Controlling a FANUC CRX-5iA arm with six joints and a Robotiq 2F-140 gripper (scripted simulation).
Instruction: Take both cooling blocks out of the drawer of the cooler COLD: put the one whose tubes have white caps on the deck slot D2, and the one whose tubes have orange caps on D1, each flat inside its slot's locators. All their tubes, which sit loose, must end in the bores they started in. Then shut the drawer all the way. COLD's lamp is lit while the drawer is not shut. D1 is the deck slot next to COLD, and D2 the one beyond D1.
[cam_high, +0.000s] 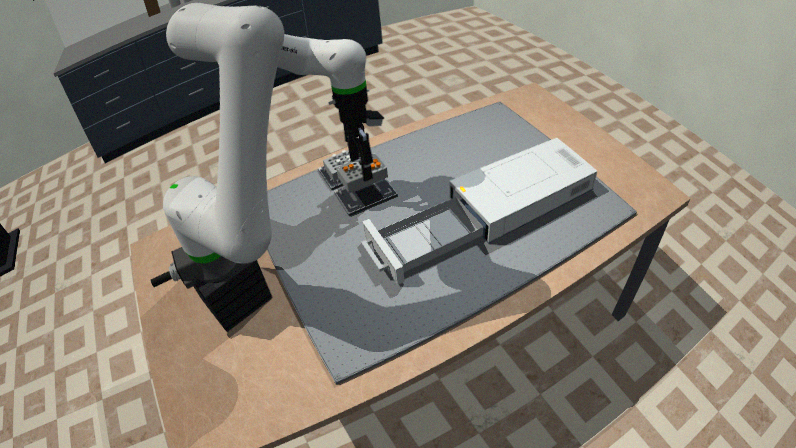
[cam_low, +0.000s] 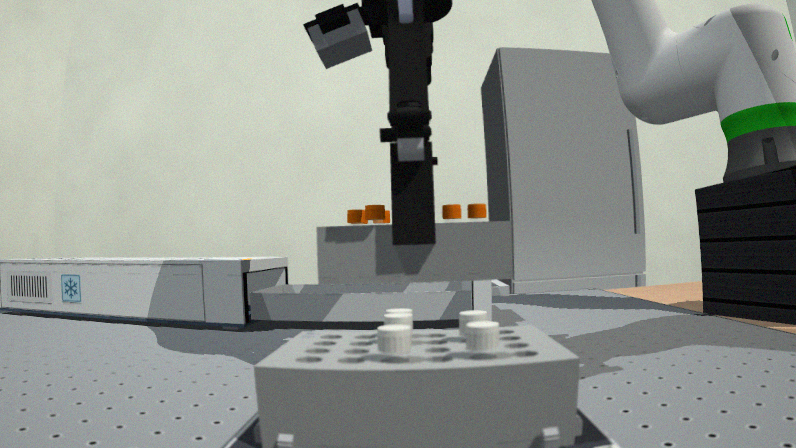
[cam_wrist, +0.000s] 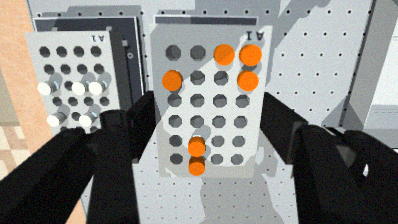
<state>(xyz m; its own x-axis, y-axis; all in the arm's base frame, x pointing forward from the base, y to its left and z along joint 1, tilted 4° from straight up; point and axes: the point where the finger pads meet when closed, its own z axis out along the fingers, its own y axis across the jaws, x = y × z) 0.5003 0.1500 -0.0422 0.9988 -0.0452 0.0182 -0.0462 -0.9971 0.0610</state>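
Right now my hand is 140 mm to the right of the white-capped cooling block and 90 mm above it. Round my hand: cooler drawer (270 mm to the right, 80 mm below, 40 mm ahead); then cooler COLD (280 mm to the right, 230 mm ahead, 80 mm below); then orange-capped cooling block (30 mm below).
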